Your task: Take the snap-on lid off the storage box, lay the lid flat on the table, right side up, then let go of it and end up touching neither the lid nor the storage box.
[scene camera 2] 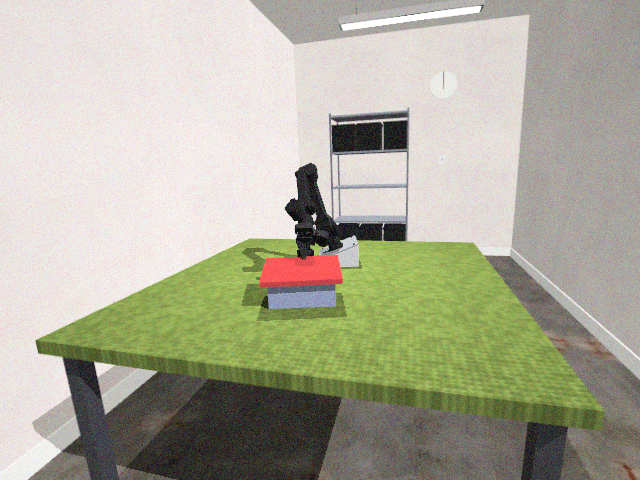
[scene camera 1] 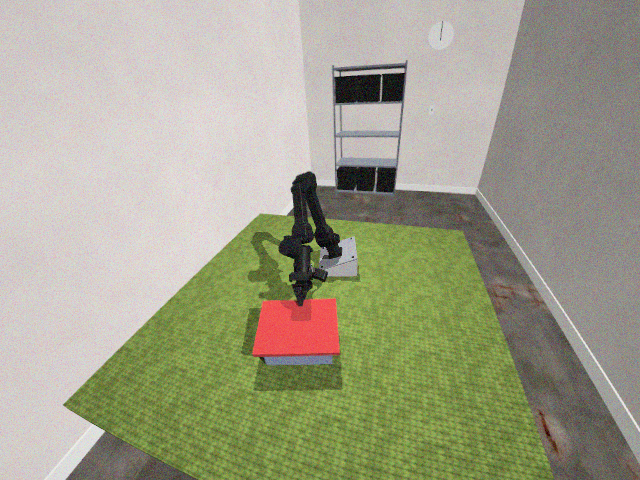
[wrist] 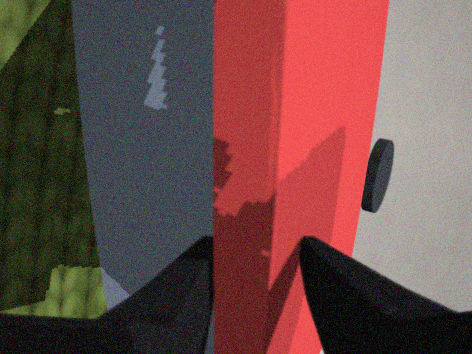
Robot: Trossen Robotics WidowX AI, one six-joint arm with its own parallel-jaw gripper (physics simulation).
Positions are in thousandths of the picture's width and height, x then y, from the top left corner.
Observation:
I see my gripper (scene camera 1: 471, 639), a red lid (scene camera 1: 446, 686) and a blue-grey storage box (scene camera 2: 482, 618).
The red lid also shows in scene camera 2 (scene camera 2: 491, 564) and in the wrist view (wrist: 624, 275). The blue-grey storage box is seen too in the wrist view (wrist: 308, 233). My gripper is seen too in scene camera 2 (scene camera 2: 476, 547) and in the wrist view (wrist: 546, 702).

